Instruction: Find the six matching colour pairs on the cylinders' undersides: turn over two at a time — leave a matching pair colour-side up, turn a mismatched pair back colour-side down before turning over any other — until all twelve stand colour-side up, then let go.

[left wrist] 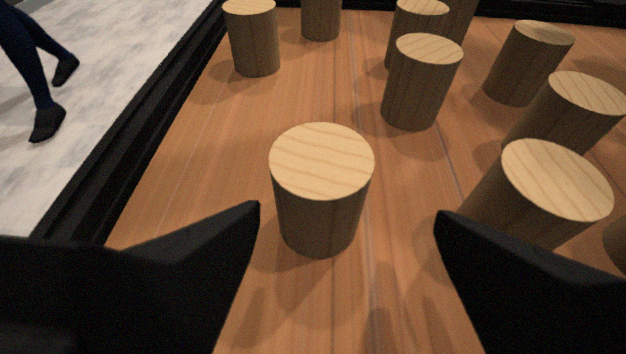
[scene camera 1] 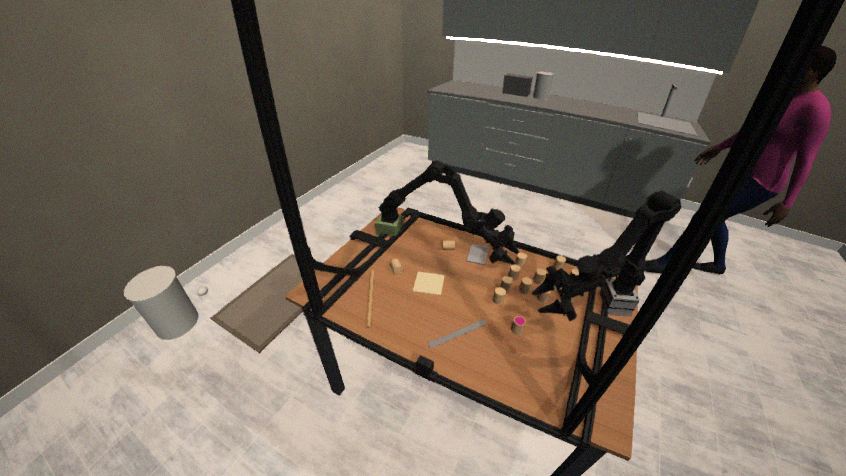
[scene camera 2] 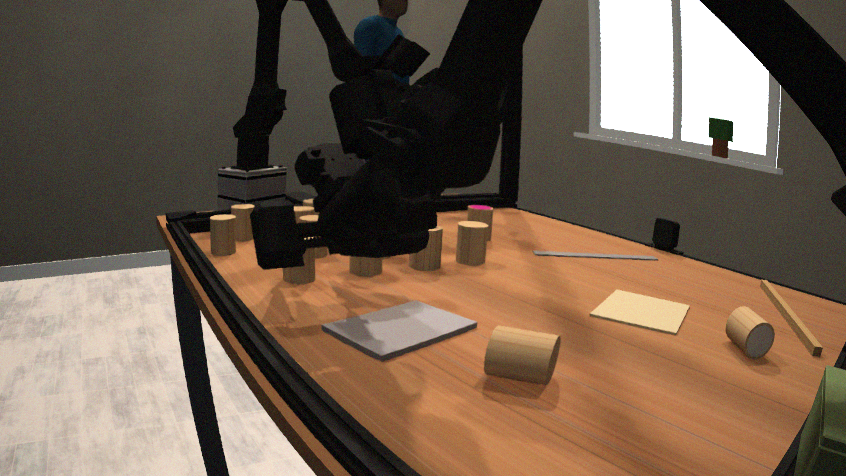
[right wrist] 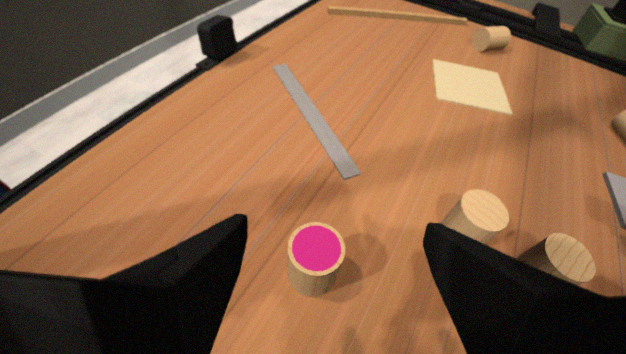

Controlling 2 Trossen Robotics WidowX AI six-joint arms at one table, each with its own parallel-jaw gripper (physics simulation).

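Seen in the pictures: left gripper, between the fingertips: (left wrist: 347, 216) (scene camera 1: 517, 259) (scene camera 2: 312, 253); right gripper, between the fingertips: (scene camera 1: 535, 302) (right wrist: 337, 229); left arm's base, origin of its link: (scene camera 1: 389, 218) (right wrist: 624, 19); right arm's base, origin of its link: (scene camera 1: 622, 288) (scene camera 2: 251, 168).
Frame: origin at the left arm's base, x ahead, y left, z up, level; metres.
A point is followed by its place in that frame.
A cylinder with a magenta top (scene camera 1: 519, 321) {y -0.398, x 0.627, z -0.024 m} (scene camera 2: 480, 220) {y -0.380, x 0.615, z -0.041 m} (right wrist: 316, 248) {y -0.394, x 0.629, z -0.024 m} stands apart, colour-side up. Several plain-topped cylinders stand grouped near the right arm's base, one (scene camera 1: 499, 294) {y -0.294, x 0.545, z -0.024 m} (scene camera 2: 472, 242) {y -0.262, x 0.533, z -0.043 m} at the group's near edge in scene camera 1. My left gripper (scene camera 1: 508, 249) {y -0.054, x 0.590, z -0.041 m} (left wrist: 347, 216) {y -0.054, x 0.590, z -0.041 m} is open and empty, just behind a plain cylinder (scene camera 1: 521, 258) {y -0.063, x 0.607, z -0.026 m} (left wrist: 321, 162) {y -0.045, x 0.604, z -0.024 m} that shows between its fingers in the left wrist view. My right gripper (scene camera 1: 538, 300) {y -0.383, x 0.659, z 0.066 m} (right wrist: 337, 229) {y -0.383, x 0.659, z 0.066 m} is open and empty, above and behind the magenta one. The arms hide part of the group in scene camera 2.
A grey plate (scene camera 1: 478, 254) {y -0.042, x 0.428, z -0.068 m} (scene camera 2: 399, 328) {y -0.029, x 0.419, z -0.068 m}, a yellow square (scene camera 1: 428, 282) {y -0.269, x 0.271, z -0.071 m} (scene camera 2: 641, 310) {y -0.264, x 0.274, z -0.071 m} (right wrist: 470, 87) {y -0.269, x 0.282, z -0.071 m}, a grey strip (scene camera 1: 456, 333) {y -0.471, x 0.431, z -0.072 m} (right wrist: 317, 120) {y -0.453, x 0.450, z -0.072 m} and a wooden stick (scene camera 1: 370, 298) {y -0.425, x 0.095, z -0.063 m} lie on the table. Two cylinders, one (scene camera 1: 449, 244) {y -0.048, x 0.298, z -0.040 m} (scene camera 2: 520, 355) {y -0.019, x 0.284, z -0.045 m} and another (scene camera 1: 396, 266) {y -0.259, x 0.134, z -0.035 m} (scene camera 2: 748, 331) {y -0.210, x 0.125, z -0.044 m}, lie on their sides.
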